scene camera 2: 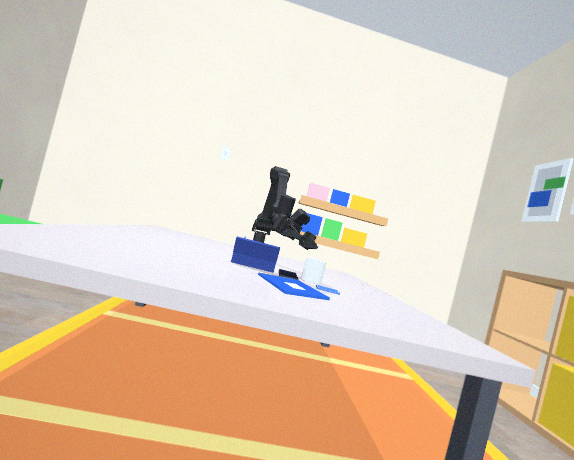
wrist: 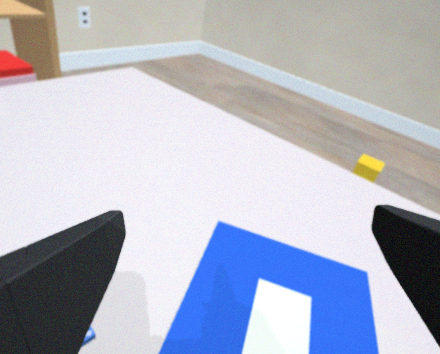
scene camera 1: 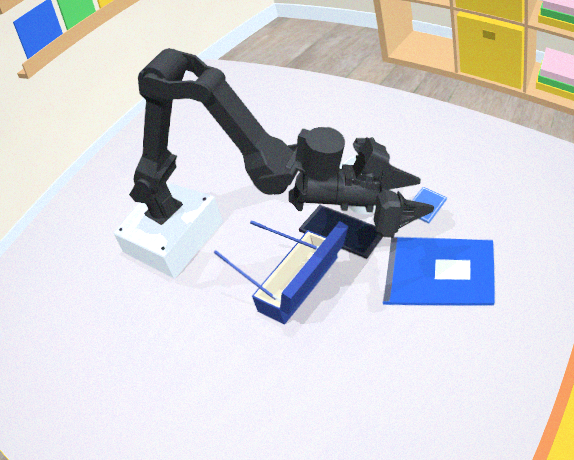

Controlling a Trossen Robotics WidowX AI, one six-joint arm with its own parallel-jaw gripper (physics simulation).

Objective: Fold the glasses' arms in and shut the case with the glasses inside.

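Frame: origin at the arm's base, x right, y ahead, z up, level; millimetres.
Seen in the pictures: gripper, between the fingertips: (scene camera 2: 309,243) (wrist: 247,219) (scene camera 1: 426,194); arm's base, origin of its link: (scene camera 1: 163,209).
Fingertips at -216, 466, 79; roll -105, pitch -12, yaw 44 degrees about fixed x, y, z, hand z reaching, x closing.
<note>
Pixels of each thing's top centre, then the offset from my fingertips to it, as dx, dy, dz. "spot": a spot on its surface instead.
- blue glasses case, a spot on its surface: (scene camera 1: 270,309) spot: +262, -146, -114
- blue notebook, centre of its top: (wrist: 276,352) (scene camera 1: 442,269) (scene camera 2: 291,284) +25, +52, -136
- black flat object, centre of its top: (scene camera 1: 342,229) (scene camera 2: 288,273) +40, -166, -136
- white cup, a spot on its surface: (scene camera 2: 314,271) spot: -53, -135, -100
- small blue card, centre of its top: (scene camera 1: 426,203) (scene camera 2: 327,288) -105, -61, -139
The blue glasses case (scene camera 1: 270,309) lies open on the table, cream inside. Its blue lid (scene camera 1: 314,271) (scene camera 2: 255,254) stands up along the long side away from the robot's base. The glasses' two thin blue arms (scene camera 1: 245,275) (scene camera 1: 282,234) stick out over the opposite side toward the base, unfolded and spread apart. The glasses' front is not clearly visible inside the case. My gripper (scene camera 1: 425,194) (scene camera 2: 313,230) (wrist: 247,219) is open and empty, raised over the table beyond the case. The case does not show in the wrist view.
A blue notebook (scene camera 1: 415,270) (scene camera 2: 275,279) (wrist: 290,255) with a white label lies beyond the case. A black flat object (scene camera 1: 359,235) (scene camera 2: 288,274) lies close behind the lid. A white cup (scene camera 2: 314,271) and small blue card (scene camera 1: 431,200) (scene camera 2: 327,290) are near the gripper.
</note>
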